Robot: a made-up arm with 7 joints.
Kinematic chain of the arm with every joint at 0, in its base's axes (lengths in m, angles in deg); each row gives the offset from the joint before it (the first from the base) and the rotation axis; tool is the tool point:
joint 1: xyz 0 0 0.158 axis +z
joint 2: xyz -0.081 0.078 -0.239 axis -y
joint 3: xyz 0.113 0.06 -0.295 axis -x
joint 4: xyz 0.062 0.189 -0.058 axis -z
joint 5: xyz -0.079 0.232 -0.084 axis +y
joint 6: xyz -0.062 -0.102 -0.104 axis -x
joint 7: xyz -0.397 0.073 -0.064 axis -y
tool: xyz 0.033 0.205 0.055
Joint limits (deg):
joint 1: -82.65..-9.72
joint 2: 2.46..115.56
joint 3: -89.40..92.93
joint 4: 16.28..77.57
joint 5: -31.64..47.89
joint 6: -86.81..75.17
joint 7: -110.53..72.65
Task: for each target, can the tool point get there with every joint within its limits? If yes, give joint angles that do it. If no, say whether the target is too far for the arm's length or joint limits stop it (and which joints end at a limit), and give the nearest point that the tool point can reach.
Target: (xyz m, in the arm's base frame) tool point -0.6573 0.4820 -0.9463
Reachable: no: joint limits stop it (at a limit: joint 1, joint 2, joint 4, joint 6, joint 7) | nearest point -0.4275 0.4412 -0.9329 | short by 0.234 m
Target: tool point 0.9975 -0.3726 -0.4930
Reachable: yes | joints -77.15 45.18 13.90 65.04 27.15 44.27 -67.70
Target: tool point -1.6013 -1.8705 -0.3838
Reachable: no: too far | nearest point -0.4474 -0.9219 -0.2451 | short by 1.500 m
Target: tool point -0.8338 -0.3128 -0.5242
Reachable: no: joint limits stop it (at a limit: joint 1, joint 3, joint 4, joint 5, joint 6, joint 7) | nearest point -0.5467 -0.3146 -0.5842 | short by 0.293 m
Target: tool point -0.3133 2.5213 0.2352
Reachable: no: too far | nearest point -0.0343 1.0640 0.1957 | short by 1.484 m
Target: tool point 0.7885 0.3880 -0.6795
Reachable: yes | joints -19.66 61.09 29.65 38.14 29.93 59.54 -78.65
